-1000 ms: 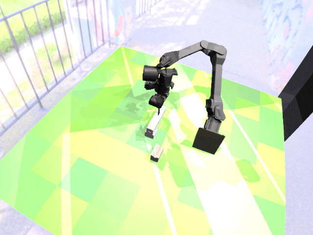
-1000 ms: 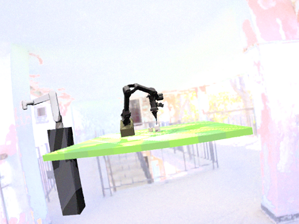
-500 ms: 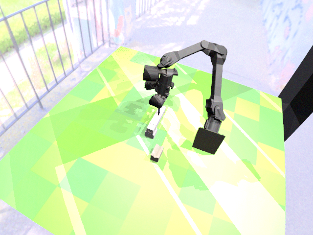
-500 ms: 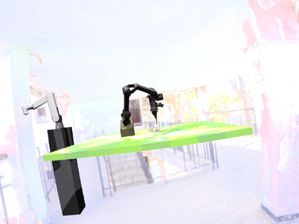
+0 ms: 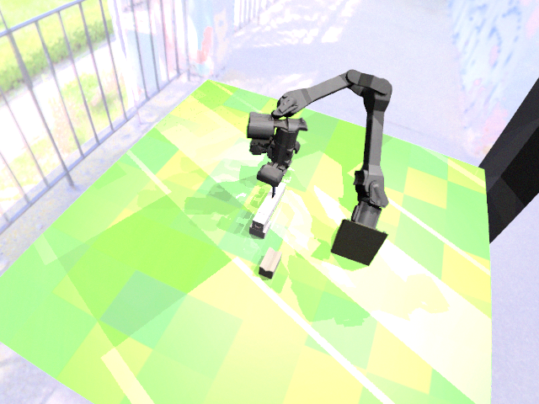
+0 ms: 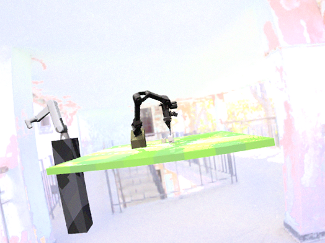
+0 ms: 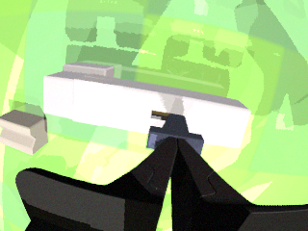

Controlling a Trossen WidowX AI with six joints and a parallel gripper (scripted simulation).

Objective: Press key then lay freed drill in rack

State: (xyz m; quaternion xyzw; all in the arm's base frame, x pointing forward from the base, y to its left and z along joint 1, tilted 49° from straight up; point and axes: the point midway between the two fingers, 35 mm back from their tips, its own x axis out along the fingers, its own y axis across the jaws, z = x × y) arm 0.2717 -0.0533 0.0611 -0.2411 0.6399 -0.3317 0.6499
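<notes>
My gripper tip is now 60 mm to the right of the yellowish drill and 70 mm above it. The rest, counted from my gripper tip: dark rack: 60 mm behind, 210 mm to the left, 100 mm below.
</notes>
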